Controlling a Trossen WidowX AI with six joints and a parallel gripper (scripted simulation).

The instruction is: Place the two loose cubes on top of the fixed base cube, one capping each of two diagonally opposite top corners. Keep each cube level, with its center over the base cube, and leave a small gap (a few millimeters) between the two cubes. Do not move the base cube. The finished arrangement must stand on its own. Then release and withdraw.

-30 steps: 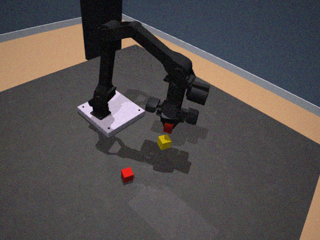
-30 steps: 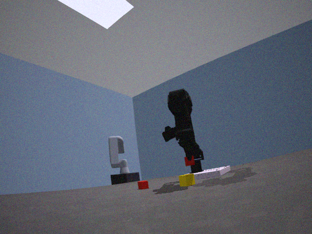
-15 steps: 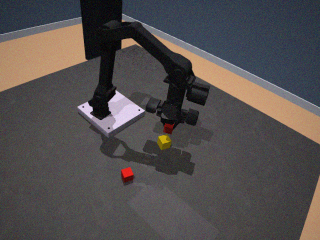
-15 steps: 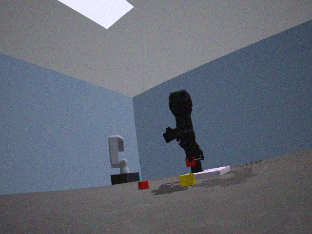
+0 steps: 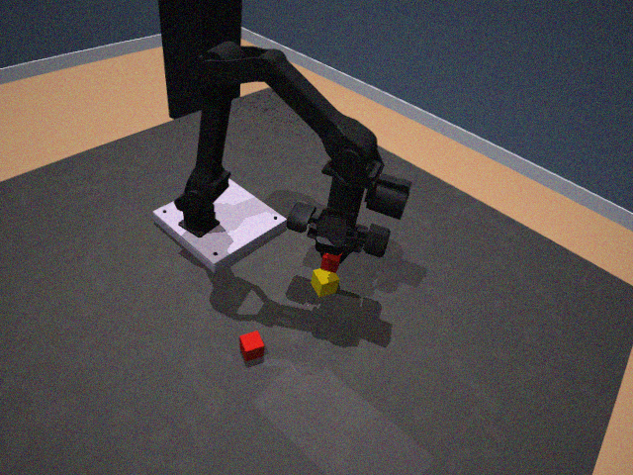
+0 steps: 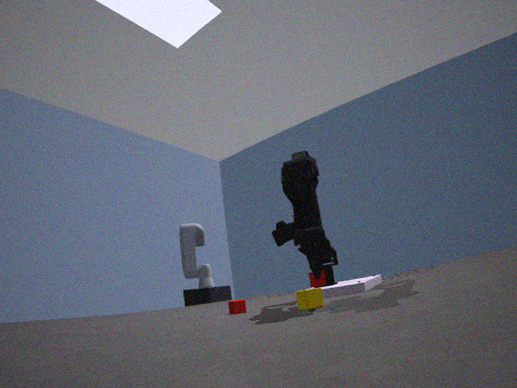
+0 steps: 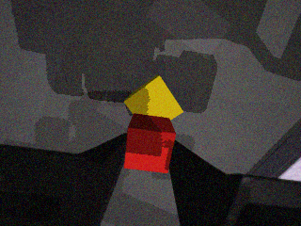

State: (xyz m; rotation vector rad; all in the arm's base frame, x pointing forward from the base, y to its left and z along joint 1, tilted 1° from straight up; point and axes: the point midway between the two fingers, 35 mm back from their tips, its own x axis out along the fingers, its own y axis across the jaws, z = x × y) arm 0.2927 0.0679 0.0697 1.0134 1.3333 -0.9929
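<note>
My gripper tip is now 10 mm short of the yellow cube, 20 mm to the left of it and 40 mm above it.
</note>
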